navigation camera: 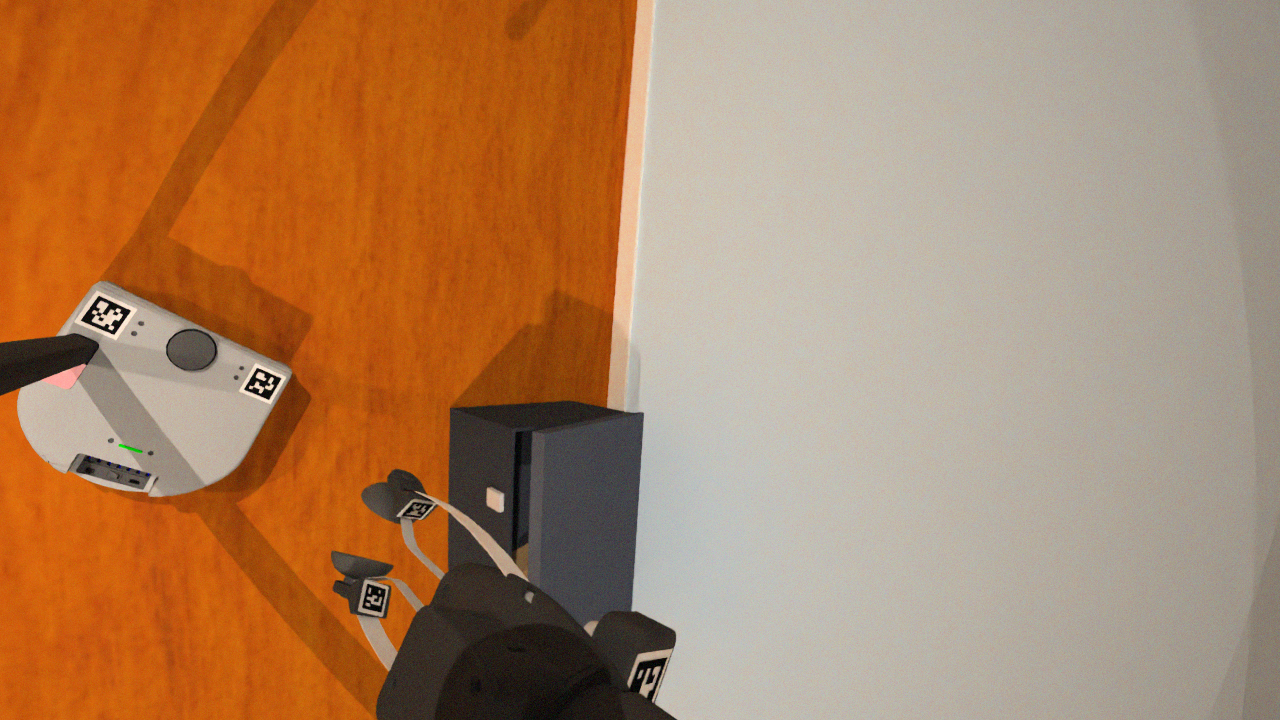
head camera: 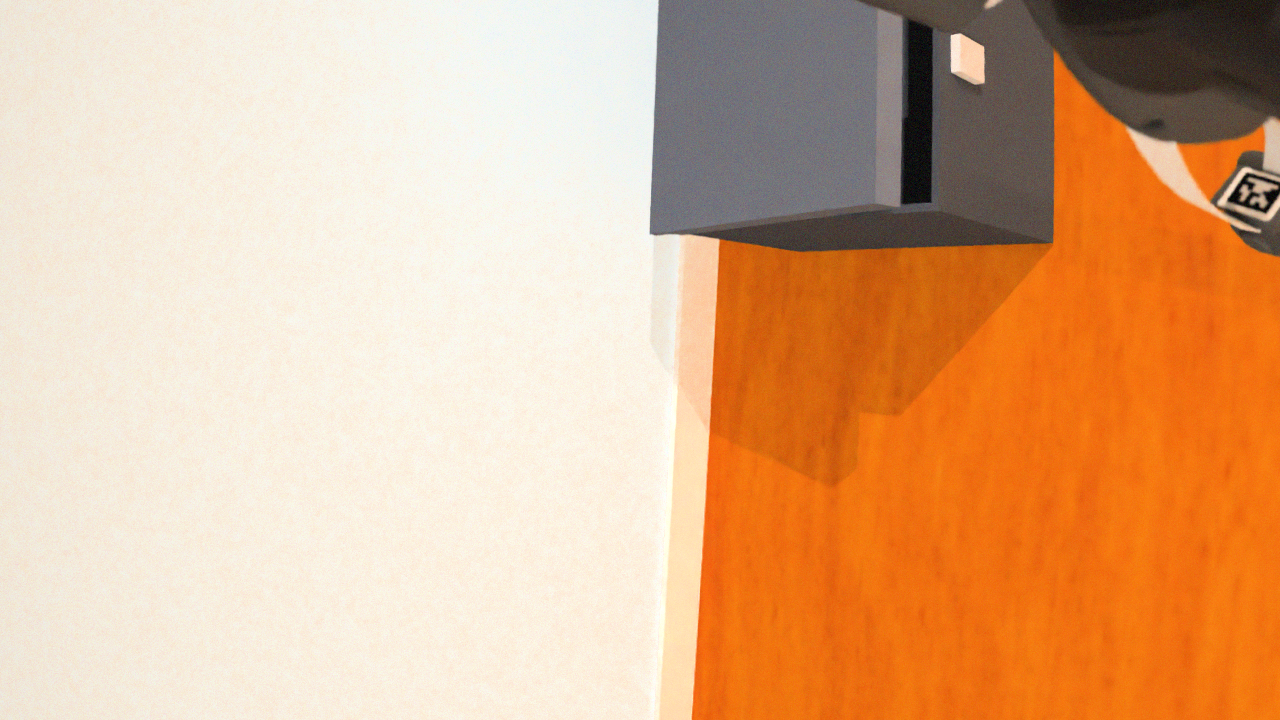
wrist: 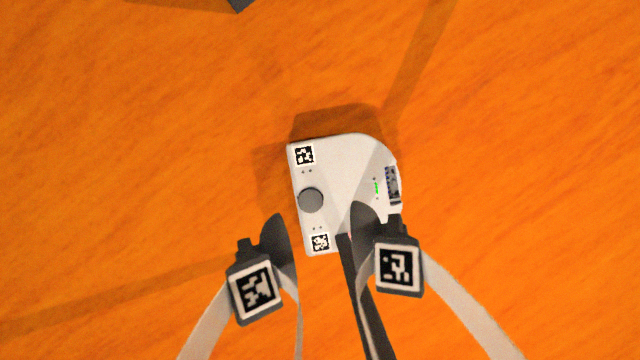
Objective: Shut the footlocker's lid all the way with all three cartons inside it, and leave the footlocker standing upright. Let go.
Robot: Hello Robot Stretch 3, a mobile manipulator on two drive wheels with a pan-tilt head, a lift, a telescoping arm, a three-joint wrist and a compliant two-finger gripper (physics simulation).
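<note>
The dark grey footlocker [head camera: 1002, 161] [navigation camera: 478, 447] stands upright against the wall. Its lid [head camera: 769, 116] [navigation camera: 586, 501] is not fully shut: a dark gap runs along its front edge. A bit of tan, perhaps a carton, shows in the gap in the navigation view; the cartons are otherwise hidden. A corner of dark grey, likely the footlocker, shows at the wrist view's top edge. My gripper [navigation camera: 375, 531] [wrist: 320, 233] is open and empty. Its fingertips are out past the footlocker's front, and its body hides part of the footlocker in the navigation view. One finger shows in the head view.
My wheeled base [navigation camera: 161, 411] [wrist: 345, 175] stands on the wooden floor [head camera: 984, 537] in front of the footlocker. The pale wall [head camera: 358, 358] [navigation camera: 895, 358] rises behind it, with a skirting board [head camera: 684, 537] [navigation camera: 631, 223] along its foot. A pale square block [head camera: 967, 59] [navigation camera: 494, 499] sits on the footlocker's front.
</note>
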